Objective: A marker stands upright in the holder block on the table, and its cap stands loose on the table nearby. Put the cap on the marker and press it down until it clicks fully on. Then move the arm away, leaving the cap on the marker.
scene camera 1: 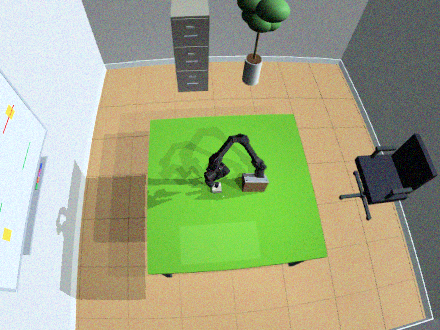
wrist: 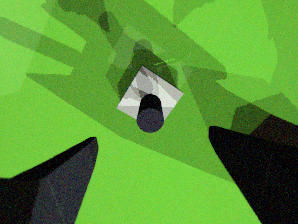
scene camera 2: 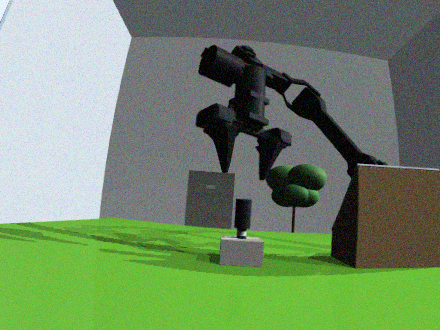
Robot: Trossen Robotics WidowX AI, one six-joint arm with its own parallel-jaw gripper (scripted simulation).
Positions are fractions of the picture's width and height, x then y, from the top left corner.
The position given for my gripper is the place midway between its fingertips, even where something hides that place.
Observation:
My gripper (scene camera 2: 0.56, 0.53) is open and holds nothing. Further things: a black cap (wrist: 0.51, 0.53) and a grey holder block (scene camera 2: 0.53, 0.77).
My gripper is seen too in the wrist view (wrist: 0.52, 0.61).

